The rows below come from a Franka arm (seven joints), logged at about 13 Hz.
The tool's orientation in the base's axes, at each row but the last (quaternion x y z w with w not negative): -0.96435, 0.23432, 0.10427, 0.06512; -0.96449, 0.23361, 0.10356, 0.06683; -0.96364, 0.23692, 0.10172, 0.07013; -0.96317, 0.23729, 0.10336, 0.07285; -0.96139, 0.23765, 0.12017, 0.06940
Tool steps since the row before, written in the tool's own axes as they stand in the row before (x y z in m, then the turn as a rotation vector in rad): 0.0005, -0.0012, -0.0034, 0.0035, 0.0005, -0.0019; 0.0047, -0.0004, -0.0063, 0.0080, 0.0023, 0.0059; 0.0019, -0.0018, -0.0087, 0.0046, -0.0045, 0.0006; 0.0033, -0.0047, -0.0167, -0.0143, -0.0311, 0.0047; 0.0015, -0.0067, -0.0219, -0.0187, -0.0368, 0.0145
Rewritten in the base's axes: 0.0016, 0.0002, 0.0033, 0.0031, -0.0023, 0.0010; 0.0053, -0.0028, 0.0051, 0.0049, -0.0045, -0.0078; 0.0039, -0.0009, 0.0082, 0.0060, 0.0020, -0.0012; 0.0078, -0.0005, 0.0158, 0.0015, 0.0345, 0.0016; 0.0088, 0.0010, 0.0212, -0.0015, 0.0433, -0.0062
